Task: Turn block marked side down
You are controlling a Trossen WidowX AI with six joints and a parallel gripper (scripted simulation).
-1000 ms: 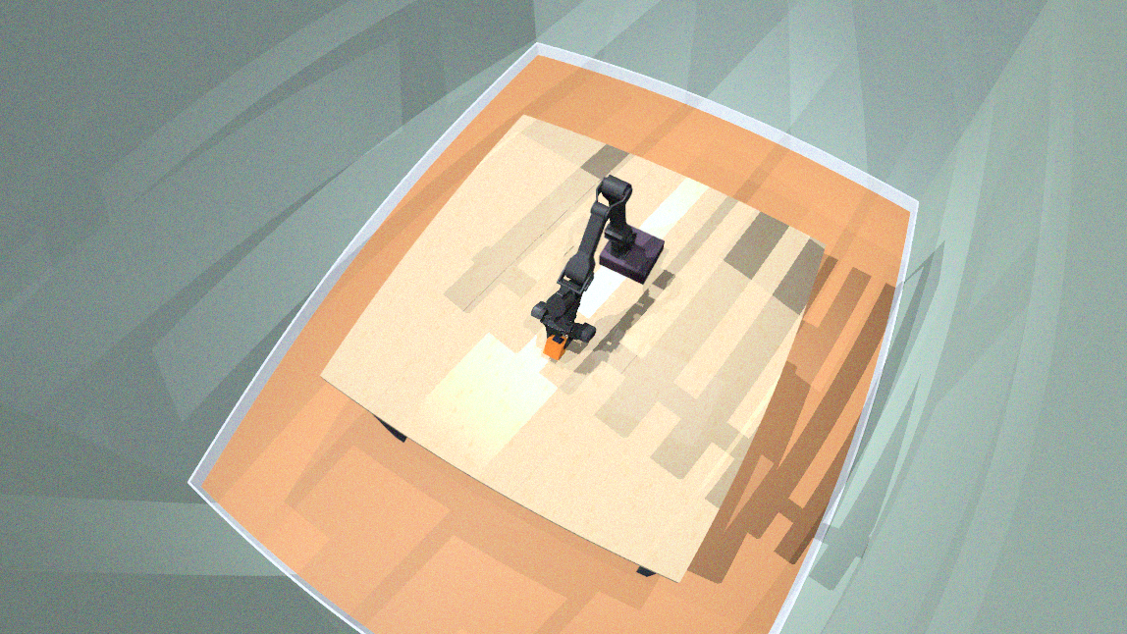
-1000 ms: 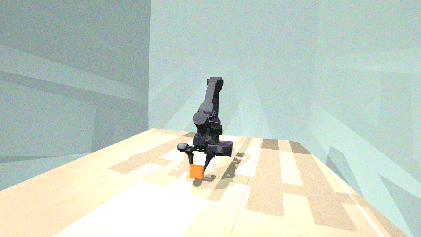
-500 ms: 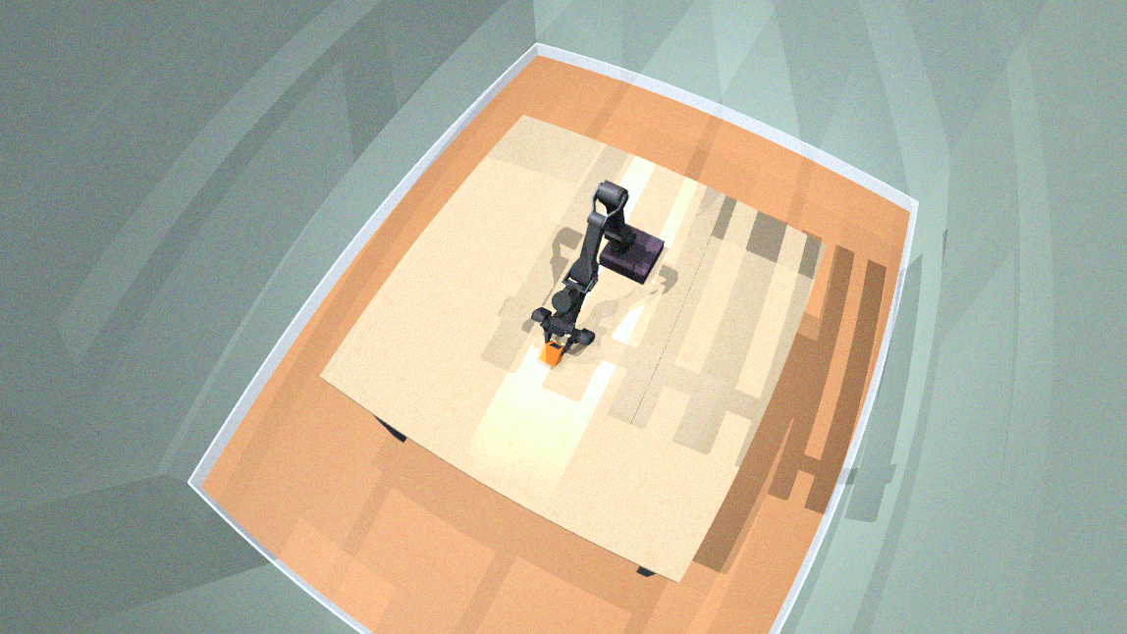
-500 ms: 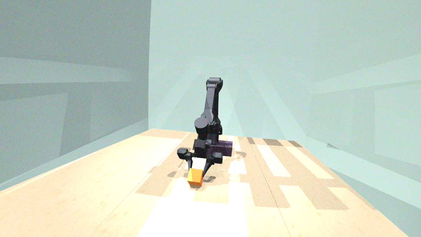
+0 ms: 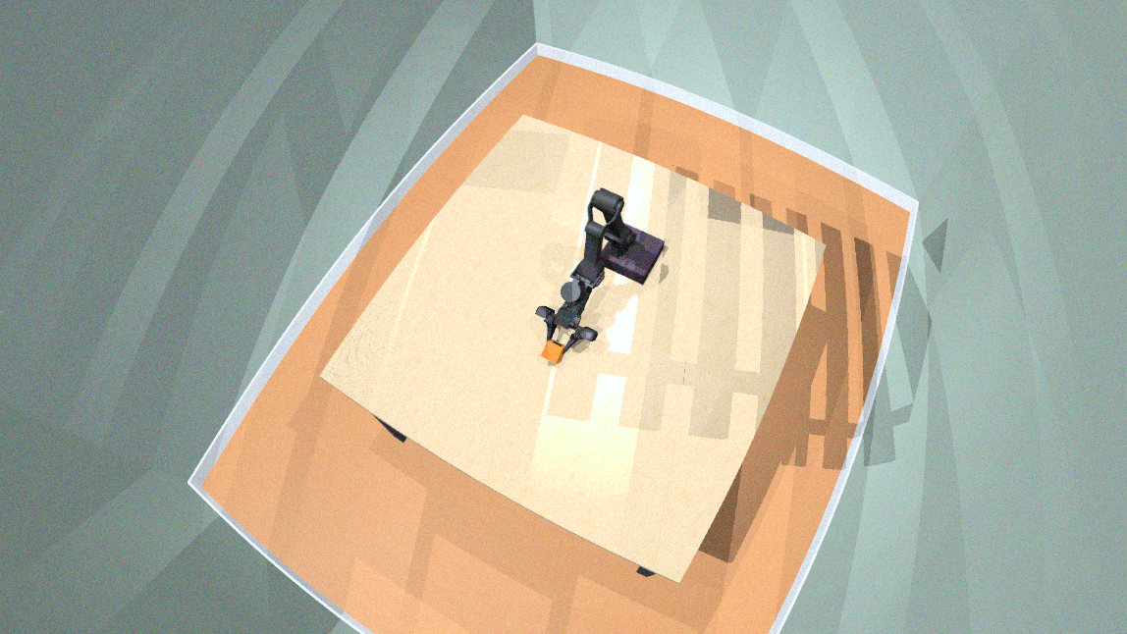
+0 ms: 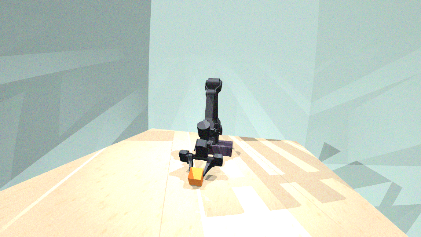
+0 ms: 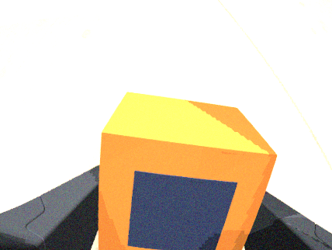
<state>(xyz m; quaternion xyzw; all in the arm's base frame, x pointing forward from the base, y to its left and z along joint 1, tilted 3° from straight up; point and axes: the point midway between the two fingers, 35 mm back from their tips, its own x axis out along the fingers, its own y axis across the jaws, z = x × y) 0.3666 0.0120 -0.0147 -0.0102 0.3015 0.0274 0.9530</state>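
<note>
The orange block lies 10 mm behind my gripper tip.
</note>
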